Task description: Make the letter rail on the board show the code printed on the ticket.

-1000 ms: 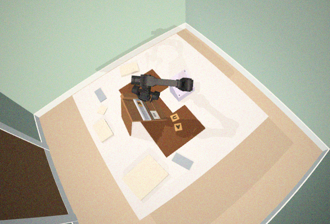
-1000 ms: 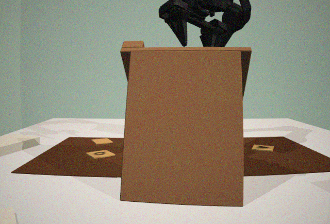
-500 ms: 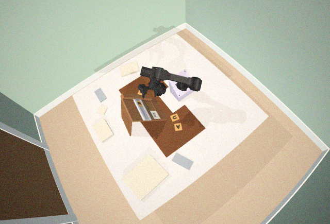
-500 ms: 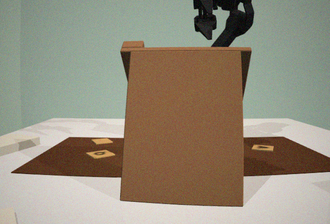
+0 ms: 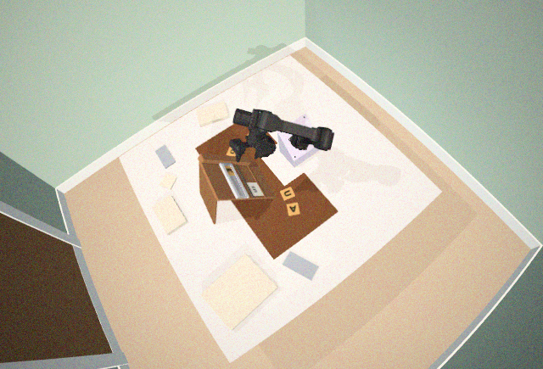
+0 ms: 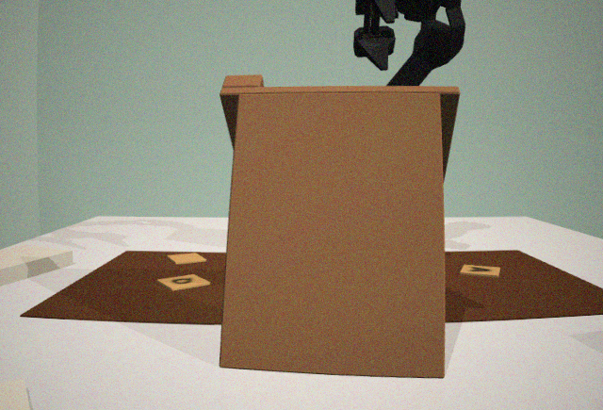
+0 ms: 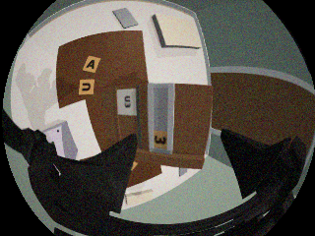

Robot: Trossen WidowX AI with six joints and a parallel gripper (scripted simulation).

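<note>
The white ticket is 10 mm ahead of my gripper tip, 10 mm to the left of it and 250 mm below it. Also, from my gripper tip: brown mat: 110 mm behind, 50 mm to the right, 330 mm below.
</note>
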